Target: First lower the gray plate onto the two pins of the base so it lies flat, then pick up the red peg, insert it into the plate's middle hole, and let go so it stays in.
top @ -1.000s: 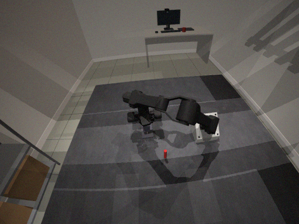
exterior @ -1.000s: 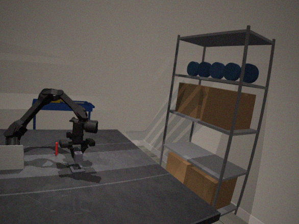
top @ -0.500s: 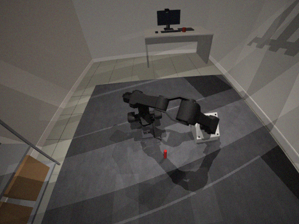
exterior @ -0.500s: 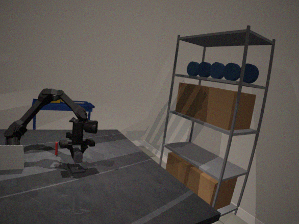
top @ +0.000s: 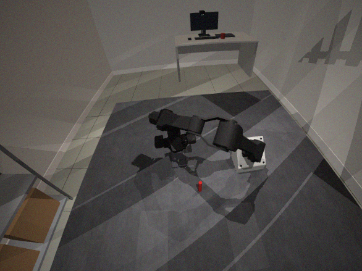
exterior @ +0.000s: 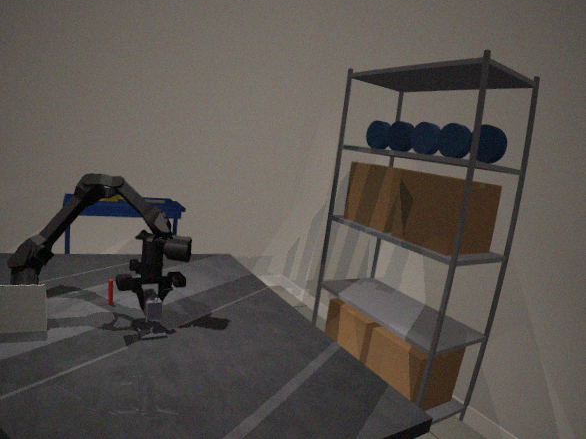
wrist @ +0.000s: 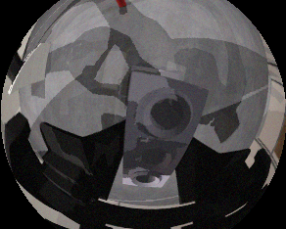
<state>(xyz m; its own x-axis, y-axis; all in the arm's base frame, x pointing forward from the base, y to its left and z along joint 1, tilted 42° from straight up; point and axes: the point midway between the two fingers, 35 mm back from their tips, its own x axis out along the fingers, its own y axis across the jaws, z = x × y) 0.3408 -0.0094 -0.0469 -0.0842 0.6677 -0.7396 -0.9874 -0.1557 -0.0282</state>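
Right now my gripper tip is 50 mm above the base. Also, from my gripper tip: gray plate: 30 mm above; red peg: 180 mm to the left, 110 mm behind, 20 mm below.
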